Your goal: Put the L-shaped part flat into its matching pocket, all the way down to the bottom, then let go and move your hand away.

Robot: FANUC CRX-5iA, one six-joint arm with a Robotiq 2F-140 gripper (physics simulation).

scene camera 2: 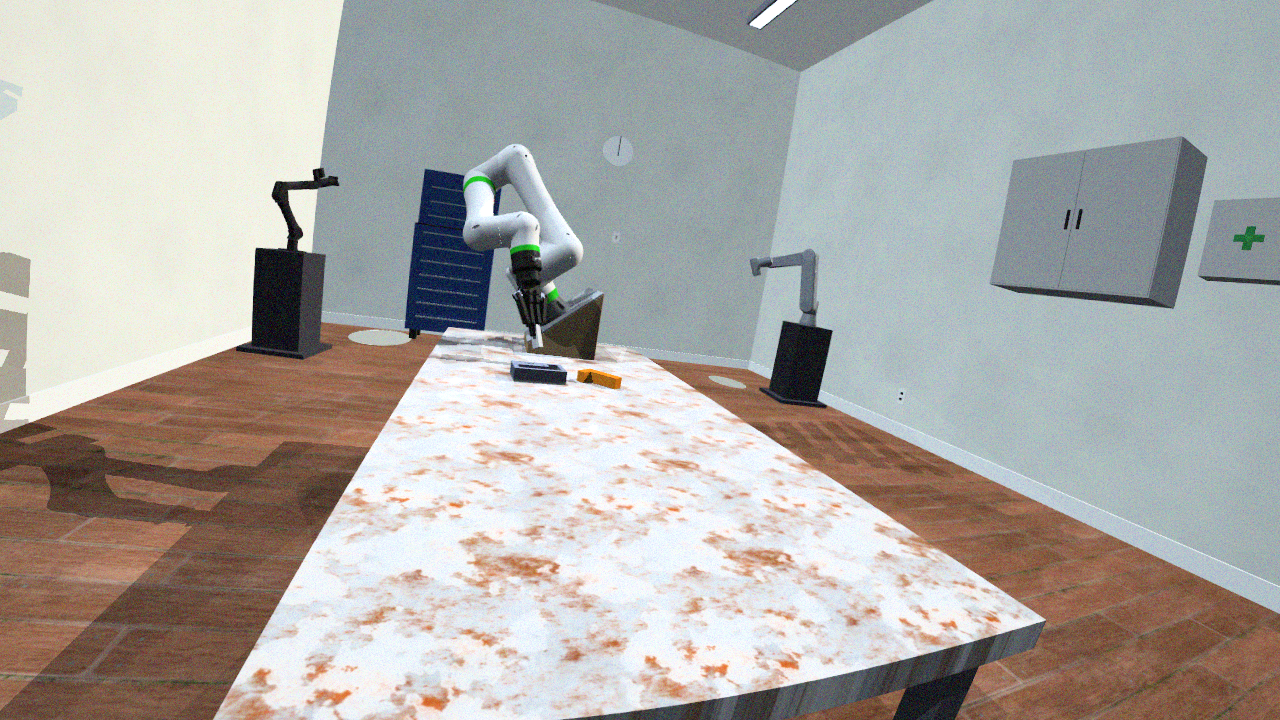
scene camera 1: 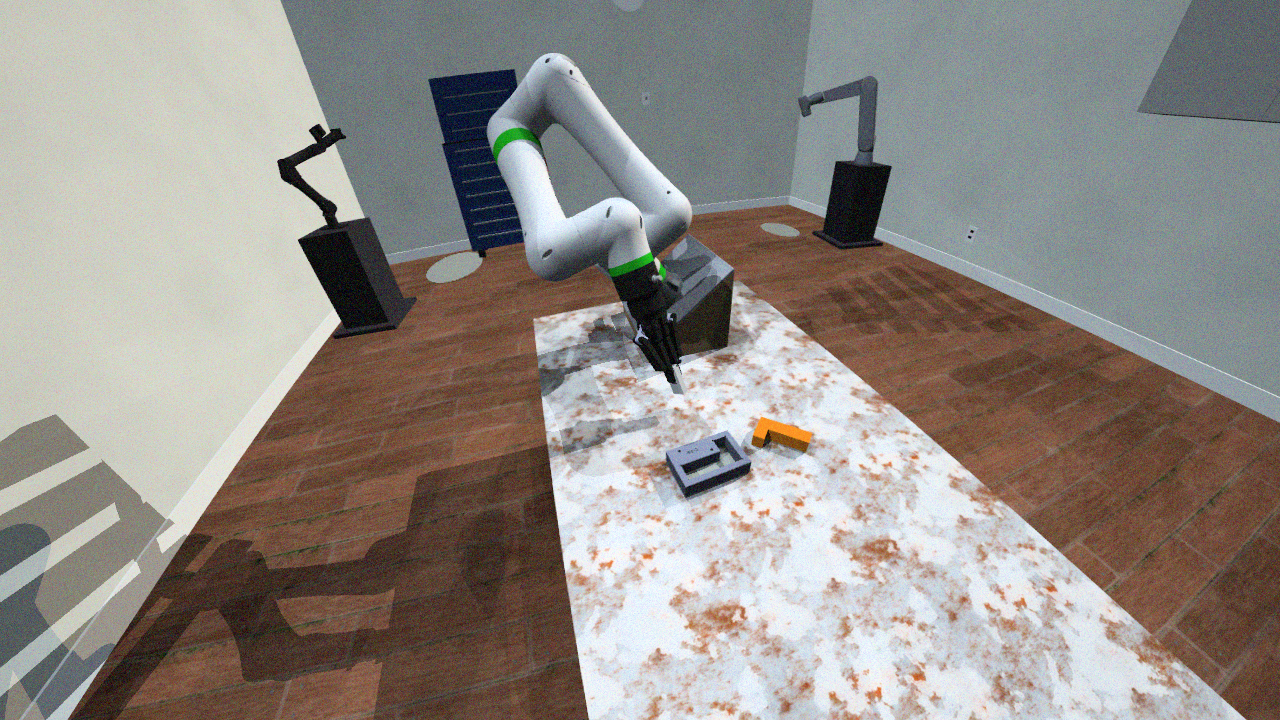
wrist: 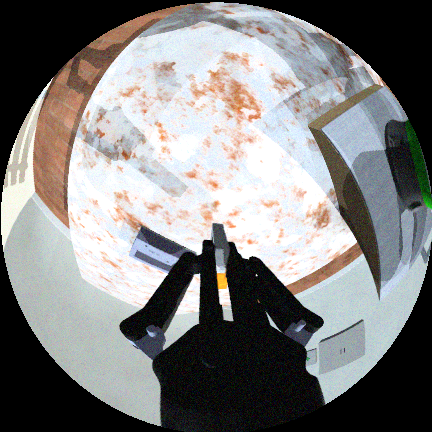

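Where they show: gripper, fingertip midpoint: (scene camera 2: 537, 347) (scene camera 1: 680, 392) (wrist: 215, 232); arm's base, link origin: (scene camera 2: 553, 316).
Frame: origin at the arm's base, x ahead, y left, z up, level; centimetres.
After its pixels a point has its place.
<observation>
The orange L-shaped part (scene camera 1: 785, 435) {x 51.5, y 14.1, z -9.2 cm} (scene camera 2: 599, 378) {x 51.2, y 13.7, z -10.3 cm} lies flat on the table, beside the grey pocket block and apart from it. In the wrist view a small piece of the orange part (wrist: 222, 281) {x 49.7, y 14.6, z -9.0 cm} shows between the black fingers, beyond them. The grey block (scene camera 1: 702, 484) {x 58.5, y -6.1, z -9.6 cm} (scene camera 2: 537, 377) {x 58.0, y -3.4, z -10.5 cm} (wrist: 154, 252) {x 51.3, y -5.9, z -8.4 cm} has a recessed pocket, which looks empty in scene camera 1; in the wrist view a finger hides part of the block. My gripper (scene camera 1: 677, 383) {x 36.0, y -4.3, z -6.5 cm} (scene camera 2: 536, 340) {x 36.0, y -4.3, z -6.5 cm} (wrist: 215, 232) {x 36.0, y -4.3, z -6.5 cm} is shut with its fingertips together and holds nothing. It hangs above the table, on the robot-base side of the block and the part.
The marbled table (scene camera 1: 716, 617) {x 80.0, y -10.4, z -12.0 cm} (scene camera 2: 572, 537) {x 131.9, y 2.2, z -12.0 cm} bears the block and the part. The arm's angular metallic base stand (scene camera 1: 707, 308) {x 14.5, y 8.9, z 1.9 cm} (scene camera 2: 572, 331) {x 14.7, y 6.8, z -2.7 cm} (wrist: 357, 165) {x 14.1, y -3.6, z -4.0 cm} is behind the gripper. Black pedestals with other arms (scene camera 1: 351, 273) (scene camera 1: 855, 201) and a blue cabinet (scene camera 1: 487, 192) stand on the floor beyond.
</observation>
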